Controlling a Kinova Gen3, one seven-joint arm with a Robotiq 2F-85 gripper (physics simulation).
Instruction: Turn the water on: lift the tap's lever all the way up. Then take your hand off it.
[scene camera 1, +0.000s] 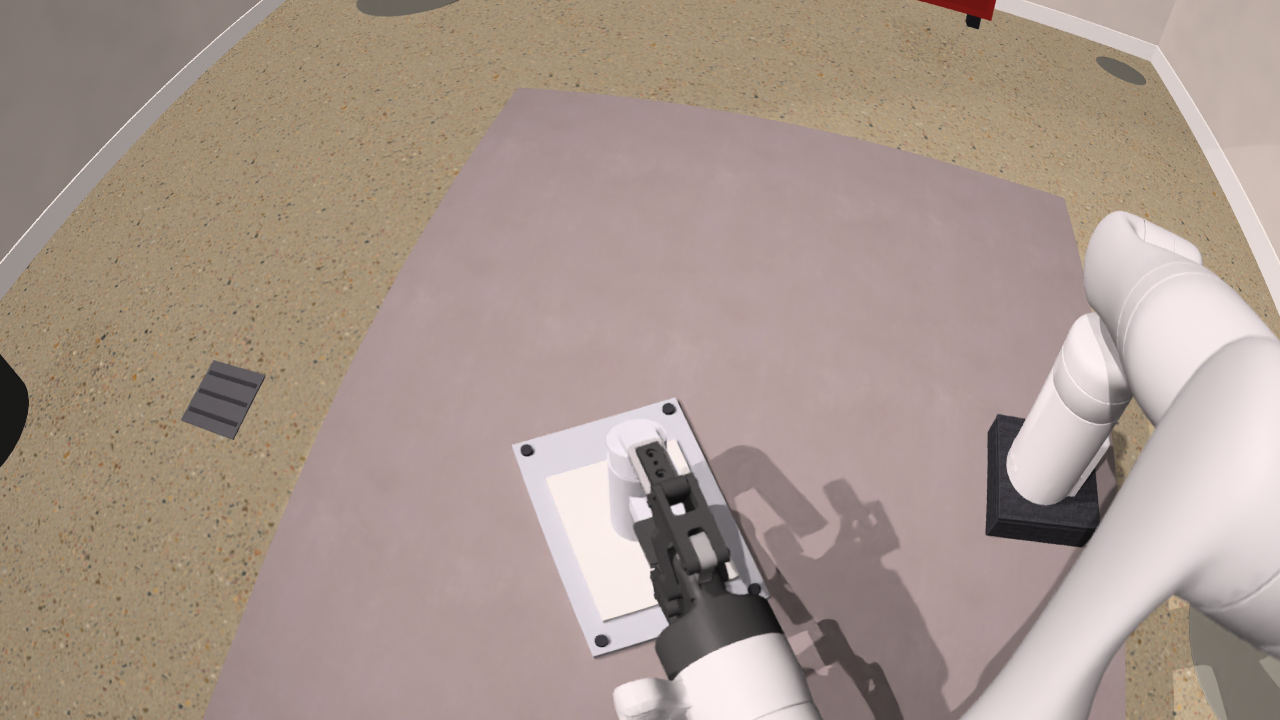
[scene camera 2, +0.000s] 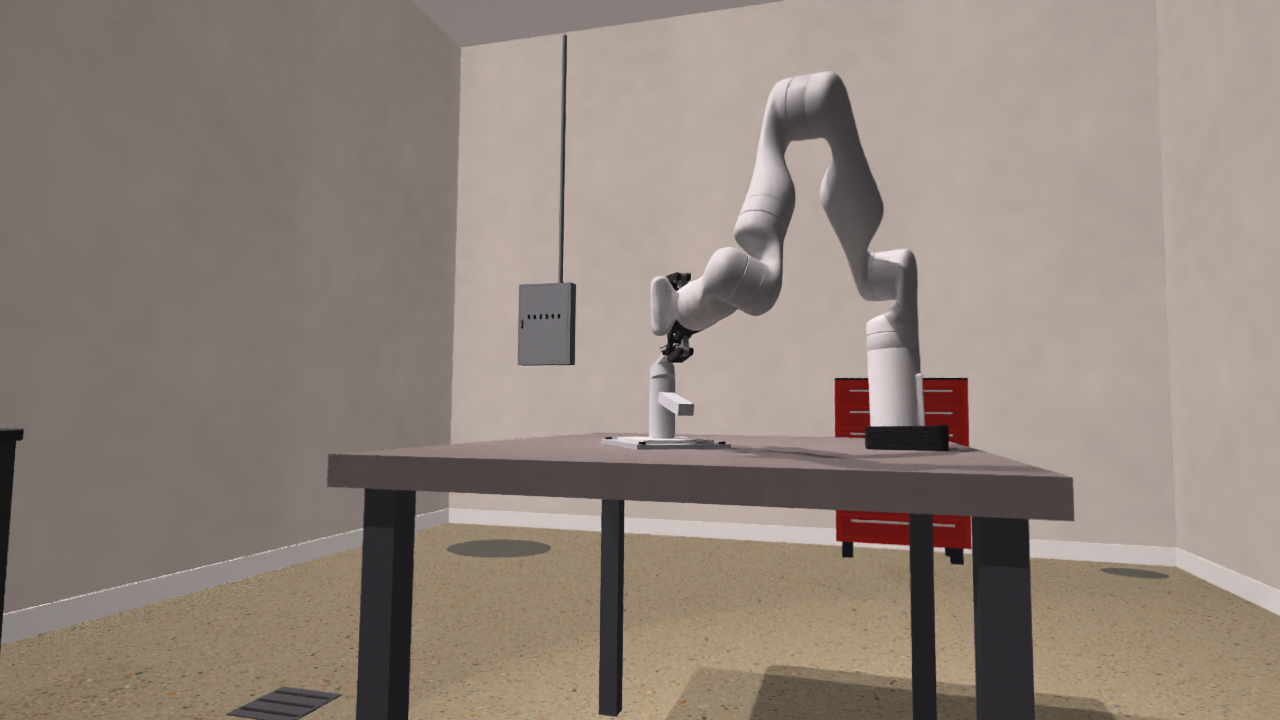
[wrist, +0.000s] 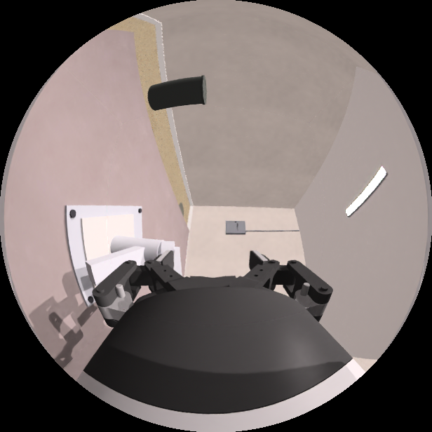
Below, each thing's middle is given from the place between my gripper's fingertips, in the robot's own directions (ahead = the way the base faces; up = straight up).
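From the base plate (scene camera 1: 584, 445), you'd find my hand 21 cm above it, 2 cm short of it and 8 cm to the left of it.
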